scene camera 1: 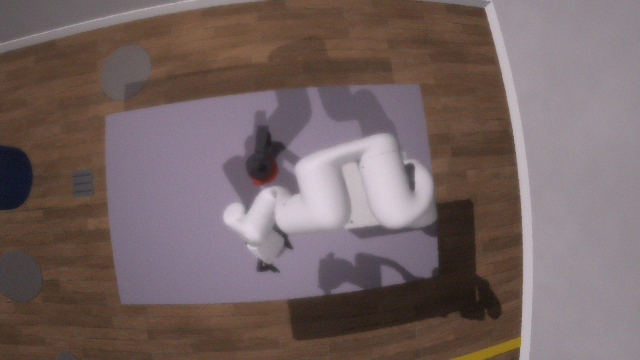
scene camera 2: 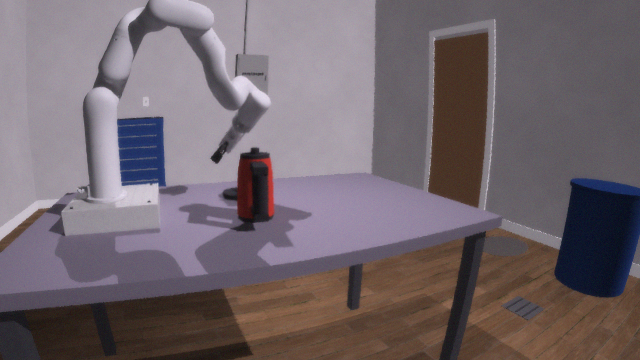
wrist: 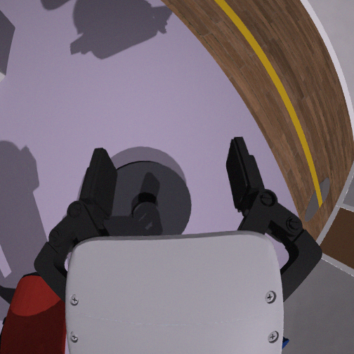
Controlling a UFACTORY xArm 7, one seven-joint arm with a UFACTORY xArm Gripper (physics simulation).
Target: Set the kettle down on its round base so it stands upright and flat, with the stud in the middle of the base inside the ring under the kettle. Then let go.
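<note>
The red kettle (scene camera 1: 268,176) (scene camera 2: 246,190) (wrist: 37,300) with black lid and handle stands upright on the table, beside its base and apart from it. Its handle faces the second scene camera. The dark round base (scene camera 2: 229,193) (wrist: 175,200) lies flat on the table, its middle stud visible in the wrist view; the arm hides the base in the first scene view, and the kettle partly covers it in the second. My gripper (scene camera 1: 278,258) (scene camera 2: 217,153) (wrist: 168,154) is open and empty, tilted, above the table. The ring under the kettle is hidden.
The purple table (scene camera 1: 165,200) (scene camera 2: 350,200) (wrist: 165,100) carries the white arm mount (scene camera 1: 361,200) (scene camera 2: 112,215). The arm passes close to the kettle in the first scene view. A blue bin (scene camera 2: 597,240) stands on the floor beyond the table.
</note>
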